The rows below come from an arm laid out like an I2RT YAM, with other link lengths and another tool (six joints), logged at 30 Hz.
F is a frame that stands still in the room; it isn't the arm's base.
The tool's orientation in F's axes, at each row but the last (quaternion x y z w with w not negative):
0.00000 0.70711 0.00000 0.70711
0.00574 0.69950 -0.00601 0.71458
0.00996 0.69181 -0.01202 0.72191
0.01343 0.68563 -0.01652 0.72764
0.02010 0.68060 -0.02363 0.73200
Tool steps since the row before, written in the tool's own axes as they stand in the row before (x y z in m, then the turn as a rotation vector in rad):
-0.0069 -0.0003 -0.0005 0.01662 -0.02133 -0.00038
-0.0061 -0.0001 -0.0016 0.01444 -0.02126 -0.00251
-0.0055 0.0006 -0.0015 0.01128 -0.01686 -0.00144
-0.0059 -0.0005 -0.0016 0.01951 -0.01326 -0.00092
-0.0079 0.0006 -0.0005 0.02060 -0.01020 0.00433
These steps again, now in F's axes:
-0.0005 -0.0003 0.0069 -0.00038 -0.02133 -0.01662
-0.0017 -0.0001 0.0061 -0.00255 -0.02122 -0.01449
-0.0017 0.0007 0.0054 -0.00148 -0.01685 -0.01129
-0.0020 -0.0004 0.0058 -0.00032 -0.01332 -0.01949
-0.0010 0.0007 0.0078 0.00517 -0.01060 -0.02020

